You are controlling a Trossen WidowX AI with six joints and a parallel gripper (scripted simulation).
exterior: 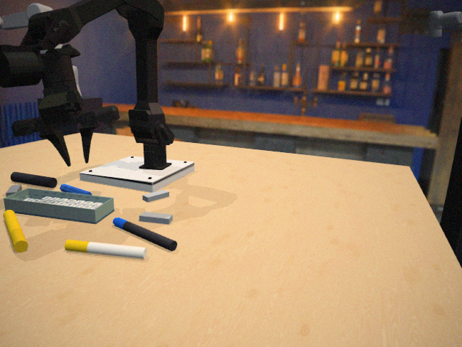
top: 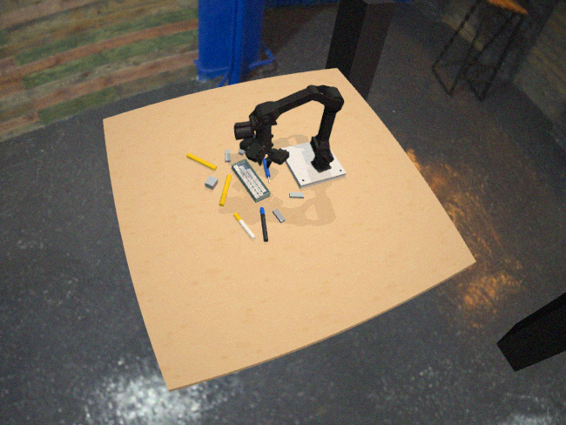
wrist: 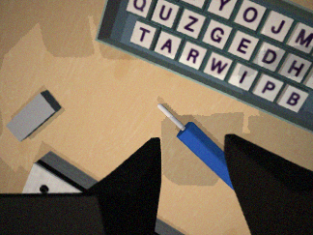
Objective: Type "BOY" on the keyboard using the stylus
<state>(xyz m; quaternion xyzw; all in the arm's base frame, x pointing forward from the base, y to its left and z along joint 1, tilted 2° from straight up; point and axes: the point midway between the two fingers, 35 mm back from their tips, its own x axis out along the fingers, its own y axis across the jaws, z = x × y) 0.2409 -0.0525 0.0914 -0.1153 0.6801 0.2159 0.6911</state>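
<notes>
Right now the blue stylus is 7 cm below my gripper tip, 3 cm behind it and 1 cm to the right of it. Round my gripper tip: yellow-and-white marker: 17 cm ahead, 15 cm to the left, 7 cm below; then stylus tip: 7 cm below, 2 cm to the left, 2 cm behind.
</notes>
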